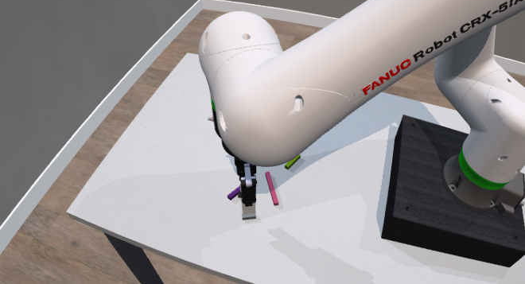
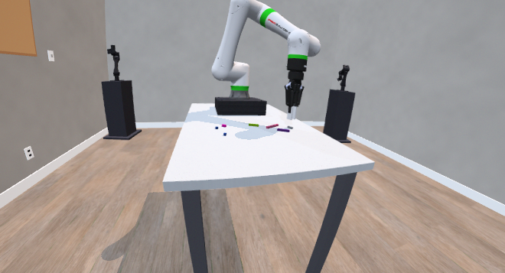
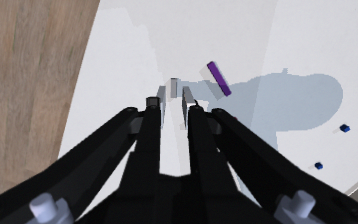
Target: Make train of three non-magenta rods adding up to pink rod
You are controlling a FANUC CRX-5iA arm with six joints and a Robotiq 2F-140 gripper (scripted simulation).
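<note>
The grey rod is 80 mm below my hand. Also, from my hand: lime rod: 20 mm behind, 180 mm to the right, 80 mm below; then pink rod: 10 mm behind, 90 mm to the right, 80 mm below; then purple rod: 50 mm ahead, 50 mm to the right, 80 mm below.
</note>
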